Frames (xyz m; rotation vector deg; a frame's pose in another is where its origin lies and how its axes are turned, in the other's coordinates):
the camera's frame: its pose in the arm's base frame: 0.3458 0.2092 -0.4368 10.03 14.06 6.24
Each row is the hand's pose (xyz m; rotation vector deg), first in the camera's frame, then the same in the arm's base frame.
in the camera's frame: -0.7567 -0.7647 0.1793 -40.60 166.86 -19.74
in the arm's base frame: -0.2733 -0.6650 -0.2319 51.62 -168.89 -0.61
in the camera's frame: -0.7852 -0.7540 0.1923 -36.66 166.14 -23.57
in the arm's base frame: -0.2985 -0.6602 -0.2109 48.48 -170.81 3.75
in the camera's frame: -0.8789 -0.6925 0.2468 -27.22 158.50 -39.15
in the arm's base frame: -0.3804 -0.6207 -0.1258 -40.54 169.86 -21.49
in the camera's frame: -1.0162 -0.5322 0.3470 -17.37 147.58 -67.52
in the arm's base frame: -0.5015 -0.4973 0.0315 -32.78 160.84 -52.75
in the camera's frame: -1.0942 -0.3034 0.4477 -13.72 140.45 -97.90
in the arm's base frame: -0.5711 -0.2994 0.1881 -33.30 153.76 -85.28
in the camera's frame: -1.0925 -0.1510 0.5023 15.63 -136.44 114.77
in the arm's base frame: -0.5688 -0.1586 0.2681 35.85 -139.23 96.52
